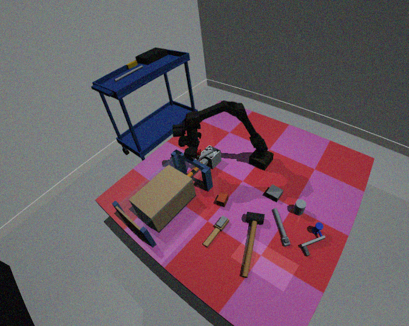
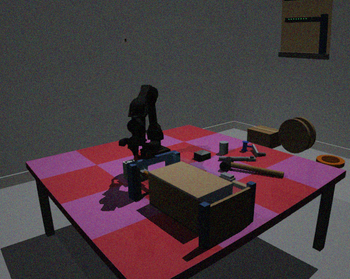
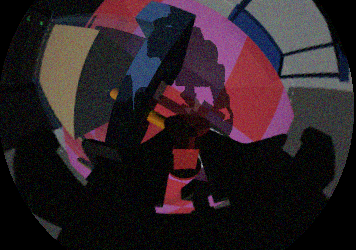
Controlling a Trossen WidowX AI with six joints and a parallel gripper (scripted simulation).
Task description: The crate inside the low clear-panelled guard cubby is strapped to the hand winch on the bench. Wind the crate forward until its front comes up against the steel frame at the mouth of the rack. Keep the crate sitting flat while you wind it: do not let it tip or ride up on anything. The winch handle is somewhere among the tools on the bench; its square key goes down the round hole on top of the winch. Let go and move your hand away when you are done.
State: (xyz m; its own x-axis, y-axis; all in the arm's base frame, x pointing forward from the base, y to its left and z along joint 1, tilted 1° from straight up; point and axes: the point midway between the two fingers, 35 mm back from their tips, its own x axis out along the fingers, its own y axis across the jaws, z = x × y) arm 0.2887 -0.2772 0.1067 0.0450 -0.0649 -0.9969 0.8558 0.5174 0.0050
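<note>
Now: the red-knobbed winch handle 4 cm behind my gripper tip, 2 cm to the left of it and 2 cm below it. Also, from my gripper tip: frame 6 cm ahead, 4 cm to the left, 2 cm below; then red knob 1 cm to the left, 1 cm behind, 1 cm above; then grey winch 12 cm behind, 10 cm below, 2 cm to the left.
</note>
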